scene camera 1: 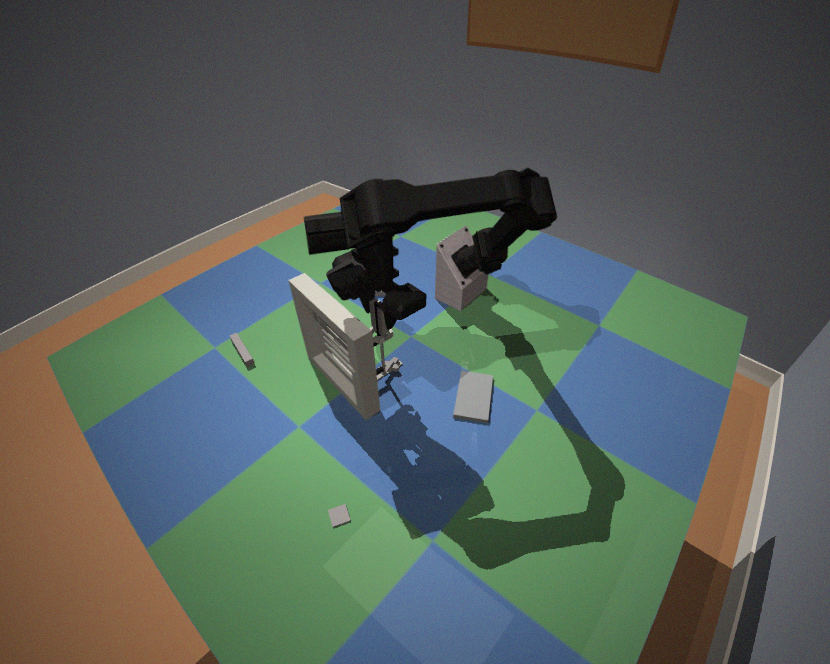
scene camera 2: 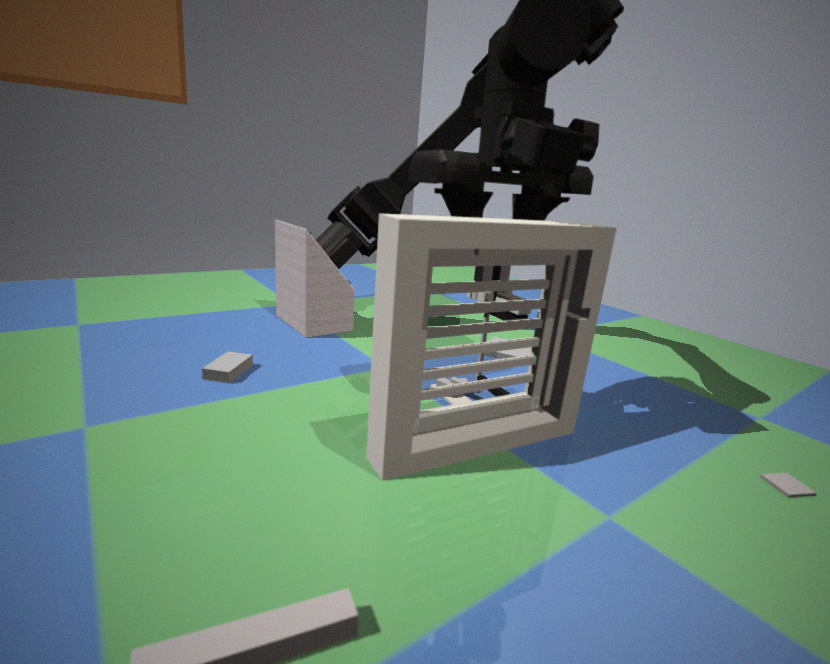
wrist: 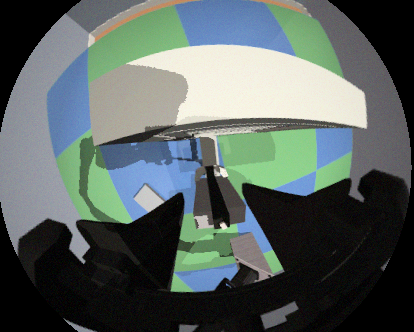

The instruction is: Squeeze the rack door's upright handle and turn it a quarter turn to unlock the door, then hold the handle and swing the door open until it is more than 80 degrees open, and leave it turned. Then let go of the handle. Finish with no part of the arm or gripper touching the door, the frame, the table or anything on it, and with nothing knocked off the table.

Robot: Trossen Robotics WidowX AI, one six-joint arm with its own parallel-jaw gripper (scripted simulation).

Labels:
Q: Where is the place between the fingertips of the gripper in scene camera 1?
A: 379,320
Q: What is the gripper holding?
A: Nothing.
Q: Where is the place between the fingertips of the gripper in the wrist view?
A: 213,192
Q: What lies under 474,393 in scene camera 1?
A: A flat grey slab.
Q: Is the gripper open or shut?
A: Open.

